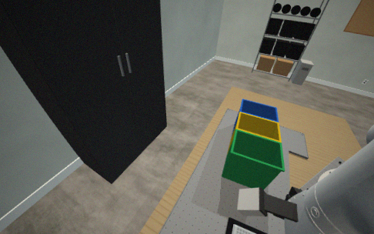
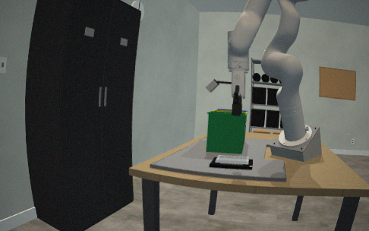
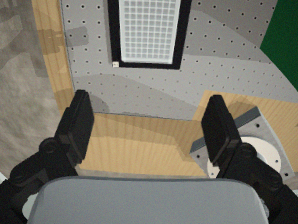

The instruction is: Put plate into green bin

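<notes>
Now: hand 18 cm above the white 96-well plate. Also, from my hand: black plate nest 20 cm below; yellow bin 15 cm ahead, 37 cm to the right, 11 cm below; green bin 12 cm ahead, 24 cm to the right, 11 cm below.
</notes>
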